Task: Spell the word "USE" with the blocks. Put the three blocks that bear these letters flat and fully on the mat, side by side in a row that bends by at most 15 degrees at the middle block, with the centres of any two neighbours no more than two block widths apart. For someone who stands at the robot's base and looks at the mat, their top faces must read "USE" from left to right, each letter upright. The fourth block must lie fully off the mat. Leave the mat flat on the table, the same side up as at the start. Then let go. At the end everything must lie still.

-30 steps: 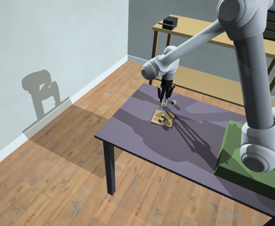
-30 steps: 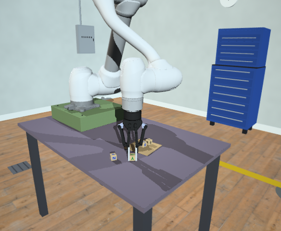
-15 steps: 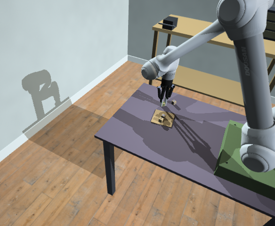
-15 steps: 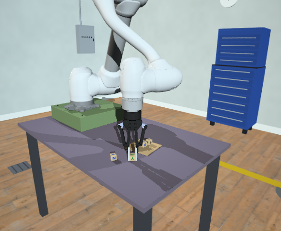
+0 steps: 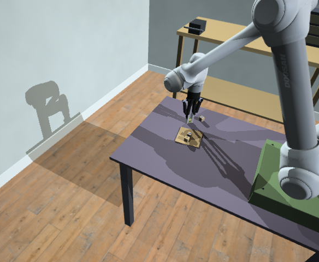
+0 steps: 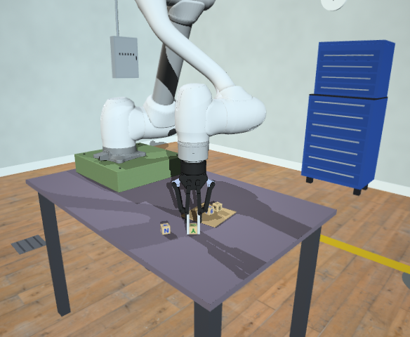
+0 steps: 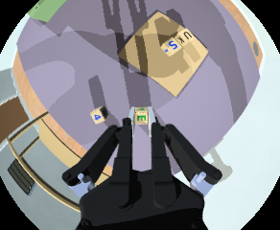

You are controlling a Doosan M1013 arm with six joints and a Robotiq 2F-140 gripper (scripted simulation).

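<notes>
My hand is 7 cm past the block, 5 cm to the left of it and 2 cm above it.
</notes>
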